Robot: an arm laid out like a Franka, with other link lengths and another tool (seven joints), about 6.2 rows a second.
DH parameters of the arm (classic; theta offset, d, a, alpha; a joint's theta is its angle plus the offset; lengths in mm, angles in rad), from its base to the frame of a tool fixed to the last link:
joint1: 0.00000 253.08 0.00 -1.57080
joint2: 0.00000 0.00 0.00 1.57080
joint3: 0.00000 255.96 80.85 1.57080
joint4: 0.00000 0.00 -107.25 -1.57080
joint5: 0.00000 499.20 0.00 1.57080
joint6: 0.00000 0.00 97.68 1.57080
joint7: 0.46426 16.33 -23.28 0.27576
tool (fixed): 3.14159 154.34 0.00 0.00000
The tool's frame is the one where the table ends.
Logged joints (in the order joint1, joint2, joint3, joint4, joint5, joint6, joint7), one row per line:
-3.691 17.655 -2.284 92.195 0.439 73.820 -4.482
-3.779 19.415 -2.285 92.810 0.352 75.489 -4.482
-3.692 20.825 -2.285 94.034 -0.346 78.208 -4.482
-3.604 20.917 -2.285 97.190 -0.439 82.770 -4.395
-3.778 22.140 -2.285 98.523 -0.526 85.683 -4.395
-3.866 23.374 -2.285 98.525 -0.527 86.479 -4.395
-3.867 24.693 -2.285 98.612 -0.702 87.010 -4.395
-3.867 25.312 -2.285 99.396 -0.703 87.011 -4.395
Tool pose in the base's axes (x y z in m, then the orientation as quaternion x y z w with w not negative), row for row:
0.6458 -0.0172 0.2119 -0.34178 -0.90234 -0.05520 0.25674
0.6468 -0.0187 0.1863 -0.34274 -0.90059 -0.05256 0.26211
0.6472 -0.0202 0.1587 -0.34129 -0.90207 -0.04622 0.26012
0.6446 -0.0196 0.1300 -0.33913 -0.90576 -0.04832 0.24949
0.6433 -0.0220 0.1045 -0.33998 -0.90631 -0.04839 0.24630
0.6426 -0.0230 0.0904 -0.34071 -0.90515 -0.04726 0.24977
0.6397 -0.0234 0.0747 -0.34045 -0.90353 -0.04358 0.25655
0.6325 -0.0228 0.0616 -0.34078 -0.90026 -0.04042 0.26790
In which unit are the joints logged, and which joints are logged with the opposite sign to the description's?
The joints are logged in degrees. Opposite sign: joint4, joint7.
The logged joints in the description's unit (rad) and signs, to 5 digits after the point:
-0.06442 0.30814 -0.03986 -1.60911 0.00766 1.28840 0.07823
-0.06596 0.33886 -0.03988 -1.61984 0.00614 1.31753 0.07823
-0.06444 0.36346 -0.03988 -1.64120 -0.00604 1.36499 0.07823
-0.06290 0.36507 -0.03988 -1.69629 -0.00766 1.44461 0.07671
-0.06594 0.38642 -0.03988 -1.71955 -0.00918 1.49545 0.07671
-0.06747 0.40795 -0.03988 -1.71959 -0.00920 1.50934 0.07671
-0.06749 0.43097 -0.03988 -1.72110 -0.01225 1.51861 0.07671
-0.06749 0.44178 -0.03988 -1.73479 -0.01227 1.51863 0.07671

